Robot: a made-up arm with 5 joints.
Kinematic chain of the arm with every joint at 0, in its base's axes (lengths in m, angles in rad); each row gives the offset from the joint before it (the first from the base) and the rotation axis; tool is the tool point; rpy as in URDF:
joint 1: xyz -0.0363 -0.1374 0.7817 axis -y
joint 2: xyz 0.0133 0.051 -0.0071 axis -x
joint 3: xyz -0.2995 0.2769 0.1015 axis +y
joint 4: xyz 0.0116 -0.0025 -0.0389 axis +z
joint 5: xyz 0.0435 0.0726 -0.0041 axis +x
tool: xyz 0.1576 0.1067 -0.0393 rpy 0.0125 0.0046 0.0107
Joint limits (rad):
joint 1: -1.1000..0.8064
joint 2: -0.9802..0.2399
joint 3: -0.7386..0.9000
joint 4: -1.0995..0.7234
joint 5: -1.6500..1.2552
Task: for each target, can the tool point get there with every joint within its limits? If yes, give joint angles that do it. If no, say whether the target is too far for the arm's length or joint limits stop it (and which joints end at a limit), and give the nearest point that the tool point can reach.
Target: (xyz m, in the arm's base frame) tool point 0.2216 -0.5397 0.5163
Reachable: no: joint limits stop it (at a limit: joint 1, joint 2, joint 3, joint 4) | nearest point 0.1785 -0.1671 0.9310 | short by 0.559 m
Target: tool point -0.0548 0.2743 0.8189
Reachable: yes | joints -0.2284 0.0030 -0.3826 -0.0589 -0.9907
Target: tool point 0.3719 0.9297 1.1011
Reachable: no: too far | nearest point 0.0912 0.4078 1.0686 | short by 0.593 m
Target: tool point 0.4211 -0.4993 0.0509
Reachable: no: too far | nearest point -0.0582 0.0321 0.4661 | short by 0.827 m
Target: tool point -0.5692 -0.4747 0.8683
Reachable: no: joint limits stop it (at a limit: joint 1, joint 2, joint 3, joint 5) | nearest point -0.3573 -0.2317 0.8968 | short by 0.324 m
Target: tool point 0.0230 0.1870 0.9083
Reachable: yes | joints -0.3939 -0.0966 -0.3992 -0.6647 -0.1406
